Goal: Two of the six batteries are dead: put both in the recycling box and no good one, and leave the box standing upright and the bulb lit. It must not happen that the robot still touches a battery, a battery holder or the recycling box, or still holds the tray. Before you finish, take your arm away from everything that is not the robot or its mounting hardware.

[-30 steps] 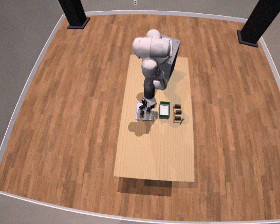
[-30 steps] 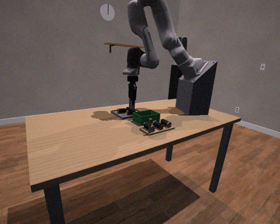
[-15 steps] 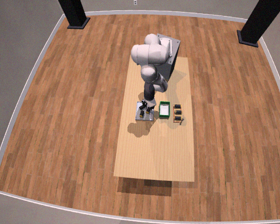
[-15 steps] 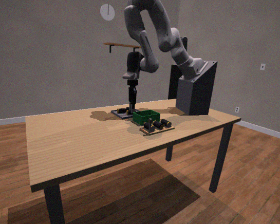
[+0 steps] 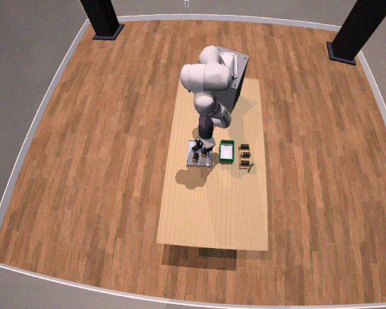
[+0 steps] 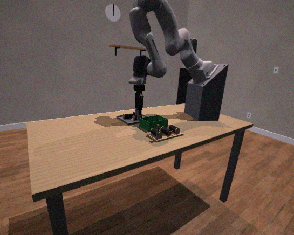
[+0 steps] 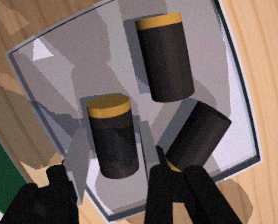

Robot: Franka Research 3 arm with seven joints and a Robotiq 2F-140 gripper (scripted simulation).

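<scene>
Right now my hand is 1 cm short of the grey tray, 4 cm to the left of it and 4 cm above it. From my hand the other things lie so: green recycling box (4 cm behind, 16 cm to the left, 3 cm below).
</scene>
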